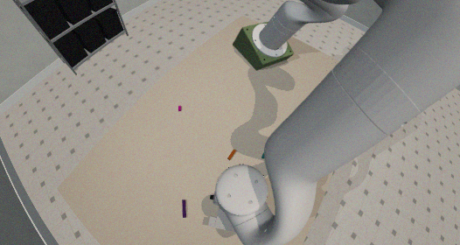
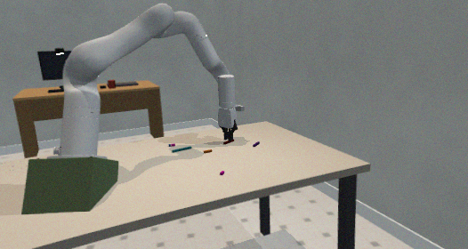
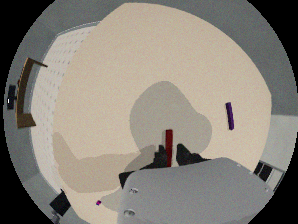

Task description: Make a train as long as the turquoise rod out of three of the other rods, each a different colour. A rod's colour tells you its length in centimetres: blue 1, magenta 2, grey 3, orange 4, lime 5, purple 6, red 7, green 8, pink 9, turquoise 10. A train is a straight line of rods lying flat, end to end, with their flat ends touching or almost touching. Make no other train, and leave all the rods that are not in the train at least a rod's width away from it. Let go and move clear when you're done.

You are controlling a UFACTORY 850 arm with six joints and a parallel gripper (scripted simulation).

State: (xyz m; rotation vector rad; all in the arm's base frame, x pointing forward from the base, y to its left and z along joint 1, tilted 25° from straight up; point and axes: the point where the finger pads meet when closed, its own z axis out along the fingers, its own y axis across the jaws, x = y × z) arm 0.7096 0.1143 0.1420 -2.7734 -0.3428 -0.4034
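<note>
Now: hand 30 mm above the red rod. The rest, counted from my hand: purple rod (90 mm ahead, 120 mm to the right, 30 mm below); turquoise rod (250 mm behind, 30 mm to the left, 30 mm below); orange rod (160 mm behind, 70 mm to the right, 30 mm below).
</note>
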